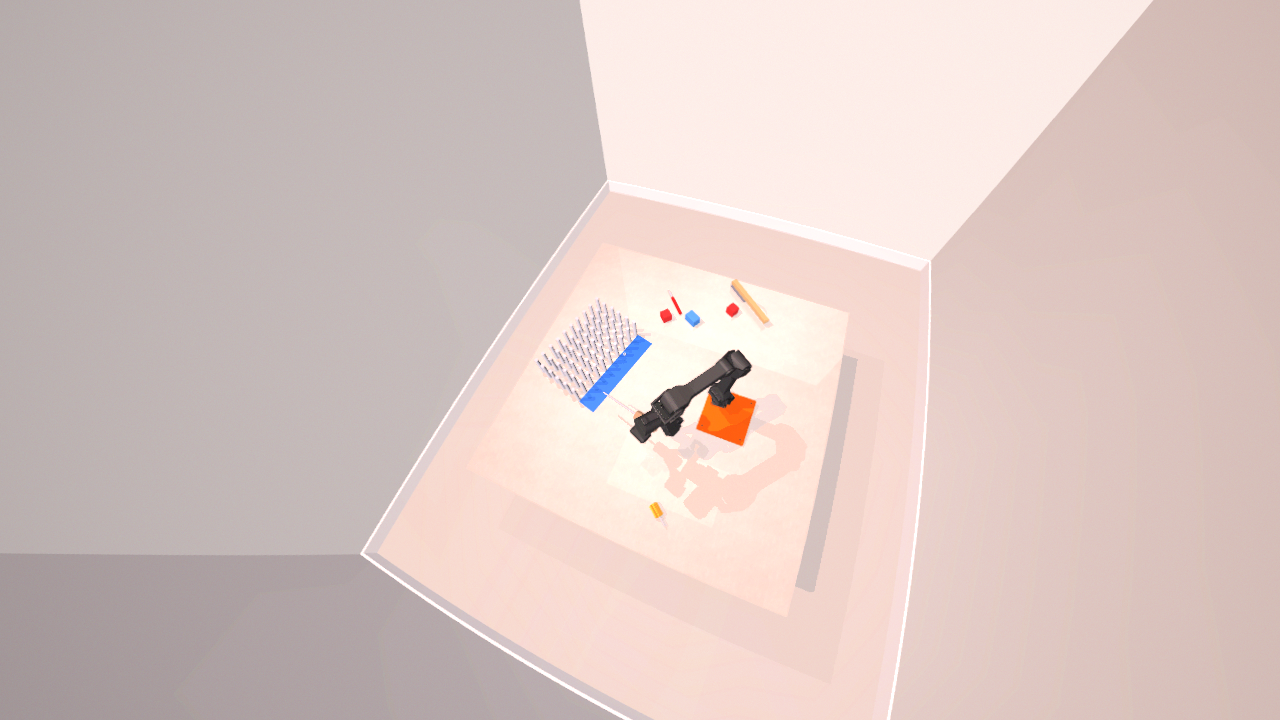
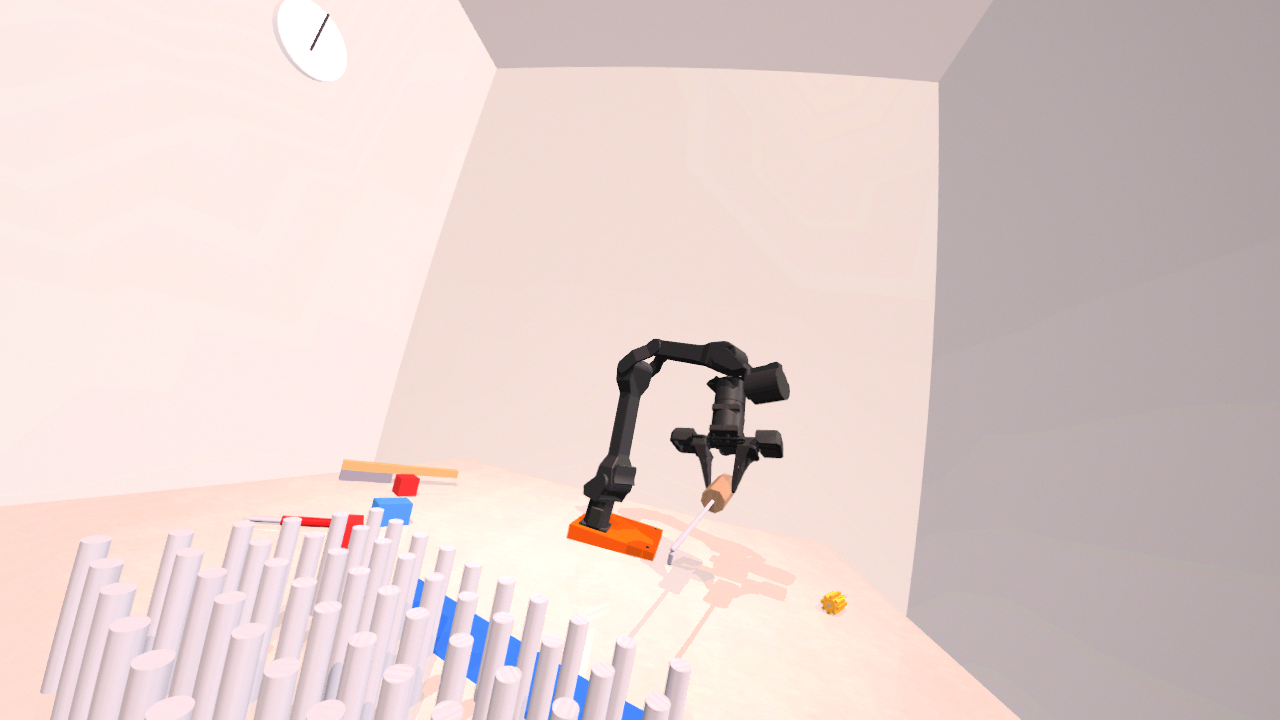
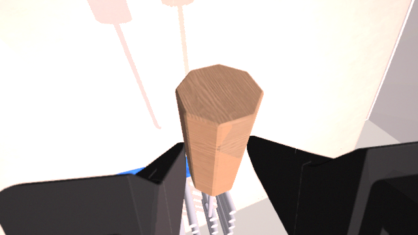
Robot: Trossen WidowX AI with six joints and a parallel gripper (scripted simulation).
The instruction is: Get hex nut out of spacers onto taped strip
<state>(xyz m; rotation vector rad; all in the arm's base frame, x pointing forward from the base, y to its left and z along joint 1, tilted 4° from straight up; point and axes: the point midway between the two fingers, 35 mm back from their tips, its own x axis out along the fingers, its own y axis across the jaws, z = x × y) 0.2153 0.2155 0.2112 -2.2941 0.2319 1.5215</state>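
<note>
Right now the orange toothed piece is 13 cm behind my gripper tip, 26 cm to the left of it and 18 cm below it. From my gripper tip the other things lie so: blue block (1 cm behind, 58 cm to the right, 17 cm below); then blue taped strip (23 cm ahead, 22 cm to the right, 19 cm below); then hook tool (10 cm ahead, 3 cm to the right, 3 cm below).
</note>
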